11 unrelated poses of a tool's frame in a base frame.
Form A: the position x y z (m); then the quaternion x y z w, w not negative.
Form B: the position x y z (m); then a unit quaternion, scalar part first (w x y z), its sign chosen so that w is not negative. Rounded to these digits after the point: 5 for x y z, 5 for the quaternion.
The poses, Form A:
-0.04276, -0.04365, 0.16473, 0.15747, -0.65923, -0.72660, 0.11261
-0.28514, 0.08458, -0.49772, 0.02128, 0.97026, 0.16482, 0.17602
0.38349, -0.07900, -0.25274, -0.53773, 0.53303, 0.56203, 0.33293
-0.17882, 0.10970, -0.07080, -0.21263, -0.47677, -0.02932, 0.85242
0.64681, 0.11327, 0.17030, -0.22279, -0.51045, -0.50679, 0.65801
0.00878, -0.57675, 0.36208, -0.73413, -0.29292, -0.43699, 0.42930
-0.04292, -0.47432, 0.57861, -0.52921, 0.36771, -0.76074, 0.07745
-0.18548, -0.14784, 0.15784, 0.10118, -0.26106, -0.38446, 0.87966
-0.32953, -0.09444, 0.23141, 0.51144, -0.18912, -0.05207, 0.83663
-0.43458, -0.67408, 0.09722, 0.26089, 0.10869, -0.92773, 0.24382
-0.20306, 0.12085, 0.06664, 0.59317, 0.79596, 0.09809, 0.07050
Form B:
-0.04276, -0.04365, 0.16473, 0.11261, 0.15747, -0.65923, -0.72660
-0.28514, 0.08458, -0.49772, 0.17602, 0.02128, 0.97026, 0.16482
0.38349, -0.07900, -0.25274, 0.33293, -0.53773, 0.53303, 0.56203
-0.17882, 0.10970, -0.07080, 0.85242, -0.21263, -0.47677, -0.02932
0.64681, 0.11327, 0.17030, 0.65801, -0.22279, -0.51045, -0.50679
0.00878, -0.57675, 0.36208, 0.42930, -0.73413, -0.29292, -0.43699
-0.04292, -0.47432, 0.57861, 0.07745, -0.52921, 0.36771, -0.76074
-0.18548, -0.14784, 0.15784, 0.87966, 0.10118, -0.26106, -0.38446
-0.32953, -0.09444, 0.23141, 0.83663, 0.51144, -0.18912, -0.05207
-0.43458, -0.67408, 0.09722, 0.24382, 0.26089, 0.10869, -0.92773
-0.20306, 0.12085, 0.06664, 0.07050, 0.59317, 0.79596, 0.09809

